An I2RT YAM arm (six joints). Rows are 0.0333 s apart.
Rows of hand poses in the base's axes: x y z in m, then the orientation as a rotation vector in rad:
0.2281, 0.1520, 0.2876, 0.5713, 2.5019, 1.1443
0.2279, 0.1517, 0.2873, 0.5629, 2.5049, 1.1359
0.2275, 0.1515, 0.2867, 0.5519, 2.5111, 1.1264
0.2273, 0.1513, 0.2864, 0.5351, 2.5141, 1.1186
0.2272, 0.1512, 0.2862, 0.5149, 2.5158, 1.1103
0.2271, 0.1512, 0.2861, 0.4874, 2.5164, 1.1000
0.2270, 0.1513, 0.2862, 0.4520, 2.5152, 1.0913
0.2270, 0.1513, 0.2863, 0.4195, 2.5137, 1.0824
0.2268, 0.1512, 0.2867, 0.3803, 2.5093, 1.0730
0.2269, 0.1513, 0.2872, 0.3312, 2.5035, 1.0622
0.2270, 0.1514, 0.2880, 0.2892, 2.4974, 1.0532
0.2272, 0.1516, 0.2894, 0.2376, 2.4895, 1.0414
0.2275, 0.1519, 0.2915, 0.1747, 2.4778, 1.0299
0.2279, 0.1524, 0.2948, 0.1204, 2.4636, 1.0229
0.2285, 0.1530, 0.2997, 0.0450, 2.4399, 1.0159
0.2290, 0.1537, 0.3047, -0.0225, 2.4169, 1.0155
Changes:
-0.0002, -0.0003, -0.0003, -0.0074, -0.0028, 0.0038
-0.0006, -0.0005, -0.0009, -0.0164, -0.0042, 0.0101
-0.0008, -0.0007, -0.0012, -0.0247, -0.0104, 0.0187
-0.0009, -0.0008, -0.0014, -0.0337, -0.0191, 0.0285
-0.0010, -0.0008, -0.0015, -0.0451, -0.0321, 0.0415
-0.0011, -0.0007, -0.0014, -0.0563, -0.0493, 0.0587
-0.0011, -0.0007, -0.0013, -0.0671, -0.0654, 0.0743
-0.0013, -0.0008, -0.0009, -0.0790, -0.0864, 0.0927
-0.0012, -0.0007, -0.0004, -0.0931, -0.1123, 0.1163
-0.0011, -0.0006, 0.0004, -0.1049, -0.1350, 0.1365
-0.0009, -0.0004, 0.0018, -0.1197, -0.1628, 0.1615
-0.0006, -0.0001, 0.0039, -0.1354, -0.1972, 0.1927
-0.0002, 0.0004, 0.0072, -0.1464, -0.2292, 0.2193
0.0004, 0.0010, 0.0121, -0.1590, -0.2757, 0.2565
0.0009, 0.0017, 0.0171, -0.1655, -0.3169, 0.2916

